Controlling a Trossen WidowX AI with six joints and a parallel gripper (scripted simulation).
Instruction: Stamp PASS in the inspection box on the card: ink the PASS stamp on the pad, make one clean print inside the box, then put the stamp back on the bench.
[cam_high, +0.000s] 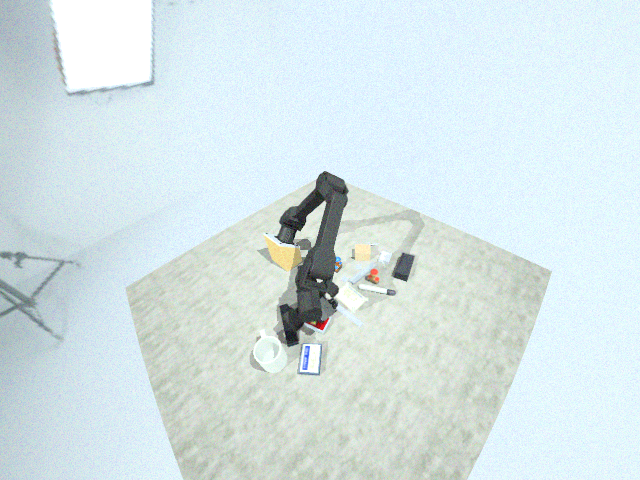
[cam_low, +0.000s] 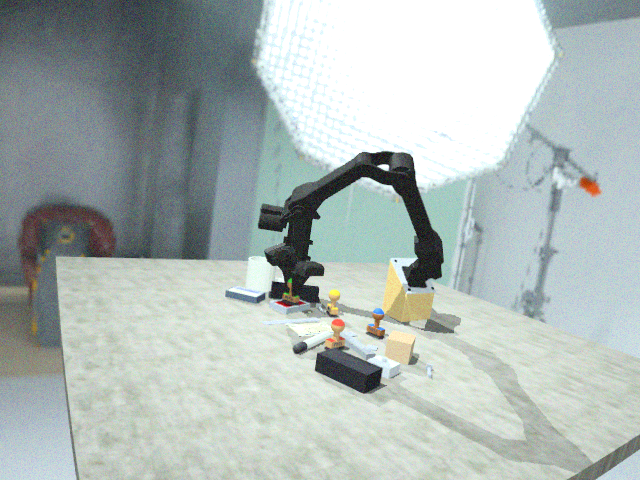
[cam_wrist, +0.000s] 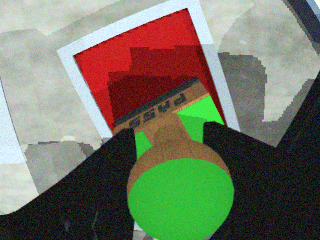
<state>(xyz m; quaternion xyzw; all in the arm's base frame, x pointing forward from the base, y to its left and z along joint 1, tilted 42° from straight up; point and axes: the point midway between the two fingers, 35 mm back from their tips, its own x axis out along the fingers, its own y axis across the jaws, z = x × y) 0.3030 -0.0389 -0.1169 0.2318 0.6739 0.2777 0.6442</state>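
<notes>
The green-knobbed PASS stamp is right at my gripper tip. From my gripper tip the other things lie so: pale ruler 90 mm to the left, 40 mm below, 40 mm ahead; ink pad 30 mm below; yellow-knobbed stamp 90 mm behind, 60 mm to the left, 20 mm below.
</notes>
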